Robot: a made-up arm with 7 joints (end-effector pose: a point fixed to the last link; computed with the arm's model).
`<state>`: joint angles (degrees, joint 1 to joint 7).
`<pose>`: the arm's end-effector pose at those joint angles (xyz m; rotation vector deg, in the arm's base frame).
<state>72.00 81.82 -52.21 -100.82 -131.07 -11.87 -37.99</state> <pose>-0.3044 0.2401 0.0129 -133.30 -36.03 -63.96</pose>
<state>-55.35 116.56 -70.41 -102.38 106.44 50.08 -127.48</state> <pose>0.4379 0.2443 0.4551 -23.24 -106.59 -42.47</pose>
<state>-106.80 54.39 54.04 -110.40 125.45 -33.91 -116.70</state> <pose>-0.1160 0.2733 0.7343 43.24 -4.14 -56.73</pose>
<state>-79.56 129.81 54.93 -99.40 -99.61 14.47 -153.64</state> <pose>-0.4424 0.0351 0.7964 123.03 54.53 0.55</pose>
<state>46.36 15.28 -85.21 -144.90 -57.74 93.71 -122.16</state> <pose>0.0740 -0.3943 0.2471 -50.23 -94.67 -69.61</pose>
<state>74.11 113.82 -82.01 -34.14 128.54 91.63 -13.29</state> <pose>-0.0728 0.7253 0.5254 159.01 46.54 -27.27</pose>
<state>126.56 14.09 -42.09 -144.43 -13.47 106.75 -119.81</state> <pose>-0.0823 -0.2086 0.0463 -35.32 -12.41 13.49</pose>
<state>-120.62 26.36 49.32 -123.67 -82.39 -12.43 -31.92</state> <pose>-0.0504 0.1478 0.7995 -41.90 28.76 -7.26</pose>
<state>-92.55 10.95 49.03 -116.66 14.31 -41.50 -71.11</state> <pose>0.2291 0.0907 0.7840 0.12 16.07 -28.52</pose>
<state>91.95 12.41 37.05 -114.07 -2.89 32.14 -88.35</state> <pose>-0.1804 0.3023 0.0528 52.06 -70.42 -35.85</pose>
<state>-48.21 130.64 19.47 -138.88 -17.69 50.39 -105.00</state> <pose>0.2125 -0.1713 0.7267 -71.39 16.22 109.63</pose>
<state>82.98 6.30 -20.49 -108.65 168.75 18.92 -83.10</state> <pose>-0.1292 -0.0231 -0.1716 -61.97 -5.48 -164.62</pose>
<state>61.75 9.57 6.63 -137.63 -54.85 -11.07 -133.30</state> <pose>0.1704 0.1187 -0.0254 -3.84 -89.51 -146.23</pose>
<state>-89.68 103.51 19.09 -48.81 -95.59 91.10 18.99</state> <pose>-0.0232 0.4781 0.9363 -93.24 -5.59 -16.92</pose>
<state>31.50 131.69 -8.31 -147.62 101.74 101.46 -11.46</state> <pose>0.3483 0.0006 0.1560 54.22 -34.66 -20.55</pose>
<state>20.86 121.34 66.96 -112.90 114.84 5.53 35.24</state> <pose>0.4022 -0.0294 0.7863 -54.66 -83.04 116.69</pose>
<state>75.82 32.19 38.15 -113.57 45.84 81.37 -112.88</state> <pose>0.0524 0.3802 0.0839 18.90 -65.70 2.00</pose>
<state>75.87 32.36 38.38 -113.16 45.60 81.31 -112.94</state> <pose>0.0503 0.3831 0.0845 19.33 -65.35 1.77</pose>
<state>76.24 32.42 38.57 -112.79 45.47 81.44 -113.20</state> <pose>0.0456 0.3854 0.0848 19.51 -64.61 1.75</pose>
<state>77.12 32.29 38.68 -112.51 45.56 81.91 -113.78</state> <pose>0.0367 0.3868 0.0845 19.28 -63.26 2.14</pose>
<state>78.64 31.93 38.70 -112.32 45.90 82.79 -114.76</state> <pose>0.0226 0.3870 0.0837 18.53 -61.16 3.03</pose>
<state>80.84 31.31 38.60 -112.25 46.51 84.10 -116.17</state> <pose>0.0028 0.3854 0.0828 17.23 -58.31 4.50</pose>
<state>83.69 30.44 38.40 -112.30 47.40 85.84 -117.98</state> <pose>-0.0222 0.3819 0.0828 15.41 -54.82 6.60</pose>
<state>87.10 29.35 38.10 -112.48 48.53 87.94 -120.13</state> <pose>-0.0513 0.3763 0.0844 13.16 -50.87 9.31</pose>
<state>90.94 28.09 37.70 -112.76 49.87 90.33 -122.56</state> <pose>-0.0833 0.3686 0.0882 10.55 -46.69 12.58</pose>
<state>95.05 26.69 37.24 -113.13 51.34 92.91 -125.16</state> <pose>-0.1165 0.3589 0.0948 7.78 -42.51 16.32</pose>
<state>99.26 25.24 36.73 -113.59 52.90 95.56 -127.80</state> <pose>-0.1490 0.3477 0.1040 4.99 -38.58 20.37</pose>
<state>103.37 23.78 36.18 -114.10 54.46 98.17 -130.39</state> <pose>-0.1791 0.3356 0.1153 2.29 -35.09 24.55</pose>
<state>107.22 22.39 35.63 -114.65 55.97 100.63 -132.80</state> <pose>-0.2056 0.3232 0.1277 -0.18 -32.15 28.63</pose>
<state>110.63 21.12 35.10 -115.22 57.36 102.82 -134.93</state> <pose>-0.2275 0.3114 0.1400 -2.33 -29.86 32.38</pose>
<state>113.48 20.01 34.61 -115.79 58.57 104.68 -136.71</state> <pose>-0.2443 0.3009 0.1510 -4.14 -28.20 35.63</pose>
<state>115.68 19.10 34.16 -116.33 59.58 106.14 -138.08</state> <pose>-0.2563 0.2921 0.1596 -5.59 -27.14 38.25</pose>
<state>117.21 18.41 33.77 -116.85 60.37 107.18 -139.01</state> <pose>-0.2635 0.2853 0.1654 -6.69 -26.60 40.14</pose>
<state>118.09 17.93 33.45 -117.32 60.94 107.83 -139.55</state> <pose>-0.2666 0.2805 0.1681 -7.50 -26.48 41.34</pose>
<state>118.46 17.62 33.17 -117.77 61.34 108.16 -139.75</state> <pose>-0.2665 0.2774 0.1683 -8.07 -26.67 41.97</pose>
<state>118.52 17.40 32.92 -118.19 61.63 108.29 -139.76</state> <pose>-0.2647 0.2752 0.1670 -8.51 -27.04 42.26</pose>
